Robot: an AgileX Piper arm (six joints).
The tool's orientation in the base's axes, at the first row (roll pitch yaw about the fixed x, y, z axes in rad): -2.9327 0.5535 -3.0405
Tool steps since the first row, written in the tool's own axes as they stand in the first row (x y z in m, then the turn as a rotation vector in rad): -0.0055 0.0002 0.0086 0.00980 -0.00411 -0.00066; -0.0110 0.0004 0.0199 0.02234 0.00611 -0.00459; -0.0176 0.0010 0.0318 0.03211 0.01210 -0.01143; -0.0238 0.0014 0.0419 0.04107 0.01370 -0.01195
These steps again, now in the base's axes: 0.0092 -0.0007 -0.0043 -0.00869 -0.00478 -0.00388; 0.0199 -0.0017 -0.0108 -0.02129 0.00480 -0.00900; 0.0318 -0.0024 -0.0174 -0.03315 0.01092 -0.00950; 0.0425 -0.0030 -0.0226 -0.04099 0.01180 -0.01406
